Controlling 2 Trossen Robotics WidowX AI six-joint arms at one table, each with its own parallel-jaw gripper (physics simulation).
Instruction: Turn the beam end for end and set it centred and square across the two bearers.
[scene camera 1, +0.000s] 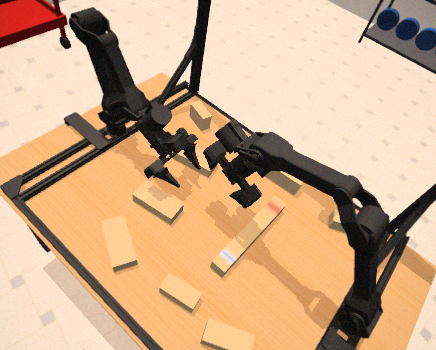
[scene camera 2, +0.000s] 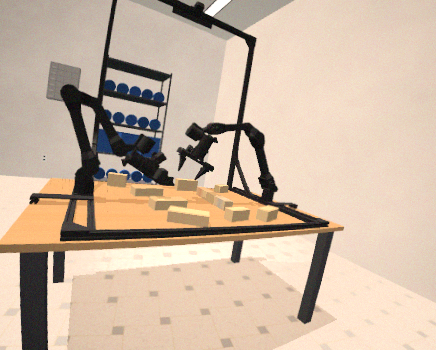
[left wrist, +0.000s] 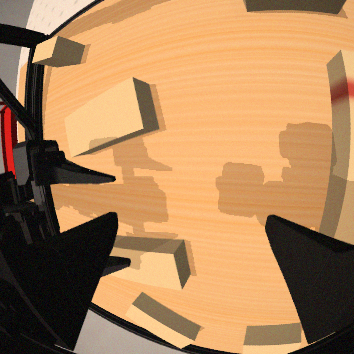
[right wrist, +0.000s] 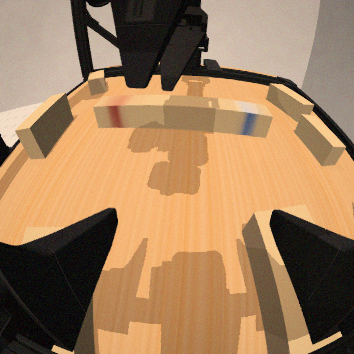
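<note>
The beam lies on the table, its red band toward the back and its blue band toward the front in scene camera 1. Two plain blocks, apparently the bearers, lie apart near the right gripper: the front one and the back one. My right gripper is open and empty above the space between them. My left gripper is open and empty above the table, beside the beam.
Loose blocks lie around: one at front left, two at the front, one behind the beam, one at the far back, and one partly behind the left arm. A black frame borders the table.
</note>
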